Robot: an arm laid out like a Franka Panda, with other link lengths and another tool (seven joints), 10 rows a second.
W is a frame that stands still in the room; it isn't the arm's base.
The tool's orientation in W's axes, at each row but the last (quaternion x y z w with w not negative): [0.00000 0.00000 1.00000 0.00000]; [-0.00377 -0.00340 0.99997 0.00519]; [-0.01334 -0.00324 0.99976 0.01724]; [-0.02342 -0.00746 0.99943 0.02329]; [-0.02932 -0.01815 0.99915 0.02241]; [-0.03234 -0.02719 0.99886 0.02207]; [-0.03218 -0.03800 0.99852 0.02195]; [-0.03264 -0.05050 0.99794 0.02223]
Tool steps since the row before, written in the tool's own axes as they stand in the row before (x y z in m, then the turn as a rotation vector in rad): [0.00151 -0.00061 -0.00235 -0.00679 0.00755 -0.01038]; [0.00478 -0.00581 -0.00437 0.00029 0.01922 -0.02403]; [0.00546 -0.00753 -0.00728 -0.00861 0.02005 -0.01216]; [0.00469 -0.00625 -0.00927 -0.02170 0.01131 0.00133]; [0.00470 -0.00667 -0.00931 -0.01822 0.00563 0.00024]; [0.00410 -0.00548 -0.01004 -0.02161 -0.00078 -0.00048]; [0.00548 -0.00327 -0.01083 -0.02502 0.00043 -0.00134]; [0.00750 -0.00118 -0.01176 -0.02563 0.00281 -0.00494]
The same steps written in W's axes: [-0.00151 0.00061 -0.00235 0.00679 -0.00755 -0.01038]; [-0.00469 0.00589 -0.00437 -0.00031 -0.01905 -0.02416]; [-0.00500 0.00776 -0.00737 0.00824 -0.02026 -0.01207]; [-0.00395 0.00659 -0.00938 0.02107 -0.01233 0.00216]; [-0.00384 0.00720 -0.00931 0.01791 -0.00646 0.00108]; [-0.00319 0.00619 -0.00996 0.02161 -0.00019 0.00094]; [-0.00461 0.00432 -0.01087 0.02501 -0.00149 0.00020]; [-0.00664 0.00270 -0.01203 0.02577 -0.00352 -0.00358]
